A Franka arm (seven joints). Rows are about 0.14 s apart.
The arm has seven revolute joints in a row. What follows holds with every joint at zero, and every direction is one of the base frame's. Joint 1 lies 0.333 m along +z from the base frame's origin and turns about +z. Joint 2 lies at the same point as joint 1 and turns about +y. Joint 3 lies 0.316 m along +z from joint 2 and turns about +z. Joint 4 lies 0.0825 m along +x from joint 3 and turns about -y. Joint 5 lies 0.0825 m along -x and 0.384 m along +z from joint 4 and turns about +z. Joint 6 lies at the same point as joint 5 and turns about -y. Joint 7 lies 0.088 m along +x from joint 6 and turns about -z. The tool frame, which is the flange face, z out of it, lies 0.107 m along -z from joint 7; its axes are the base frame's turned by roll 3.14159, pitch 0 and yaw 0 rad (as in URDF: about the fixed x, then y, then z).
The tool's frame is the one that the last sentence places.
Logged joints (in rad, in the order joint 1, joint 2, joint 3, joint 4, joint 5, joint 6, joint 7), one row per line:
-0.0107 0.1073 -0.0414 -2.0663 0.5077 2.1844 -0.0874
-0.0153 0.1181 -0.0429 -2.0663 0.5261 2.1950 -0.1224
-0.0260 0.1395 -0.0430 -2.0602 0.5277 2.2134 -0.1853
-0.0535 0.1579 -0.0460 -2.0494 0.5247 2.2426 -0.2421
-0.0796 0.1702 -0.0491 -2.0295 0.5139 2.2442 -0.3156
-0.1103 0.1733 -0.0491 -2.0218 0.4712 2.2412 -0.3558
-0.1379 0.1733 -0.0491 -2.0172 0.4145 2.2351 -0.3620
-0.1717 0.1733 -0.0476 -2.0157 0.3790 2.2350 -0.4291
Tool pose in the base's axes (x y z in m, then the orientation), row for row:
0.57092 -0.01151 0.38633 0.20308 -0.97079 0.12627 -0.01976
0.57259 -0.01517 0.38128 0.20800 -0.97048 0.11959 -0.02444
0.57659 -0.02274 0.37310 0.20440 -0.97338 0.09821 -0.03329
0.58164 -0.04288 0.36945 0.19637 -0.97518 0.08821 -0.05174
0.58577 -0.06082 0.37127 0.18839 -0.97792 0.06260 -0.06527
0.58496 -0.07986 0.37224 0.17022 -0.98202 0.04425 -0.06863
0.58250 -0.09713 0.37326 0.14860 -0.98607 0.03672 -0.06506
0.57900 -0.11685 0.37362 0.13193 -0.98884 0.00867 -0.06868
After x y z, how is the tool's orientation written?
As a quaternion, w x y z.
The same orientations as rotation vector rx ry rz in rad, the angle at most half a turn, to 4 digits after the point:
-2.7092 0.3524 -0.0551
-2.7012 0.3329 -0.0680
-2.7145 0.2739 -0.0928
-2.7313 0.2471 -0.1449
-2.7508 0.1761 -0.1836
-2.7899 0.1257 -0.1950
-2.8352 0.1056 -0.1871
-2.8699 0.0252 -0.1993

